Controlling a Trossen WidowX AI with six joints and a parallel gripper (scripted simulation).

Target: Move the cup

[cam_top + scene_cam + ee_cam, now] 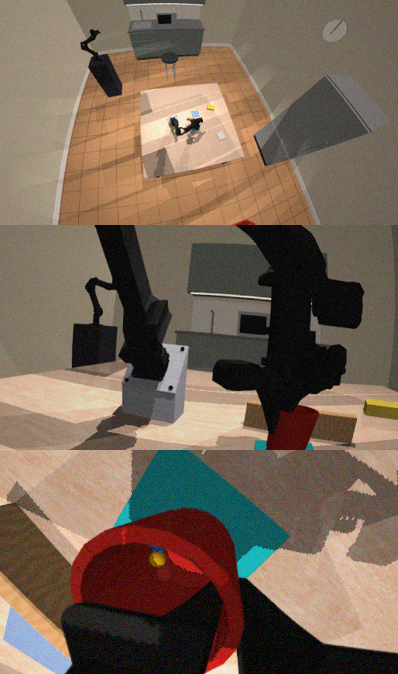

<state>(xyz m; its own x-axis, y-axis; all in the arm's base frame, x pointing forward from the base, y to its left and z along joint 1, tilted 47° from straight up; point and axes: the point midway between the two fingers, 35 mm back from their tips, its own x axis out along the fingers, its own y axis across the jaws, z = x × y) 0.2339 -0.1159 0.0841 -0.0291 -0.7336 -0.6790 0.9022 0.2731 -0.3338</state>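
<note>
My gripper tip is 5 cm above the teal pad, 3 cm short of it and 1 cm to the right of it. From my gripper tip the other things lie so: red cup: 3 cm ahead, 1 cm to the left; then light blue pad: 21 cm to the left, 11 cm ahead, 5 cm below; then brown wooden block: 11 cm to the left, 7 cm ahead, 3 cm below.
</note>
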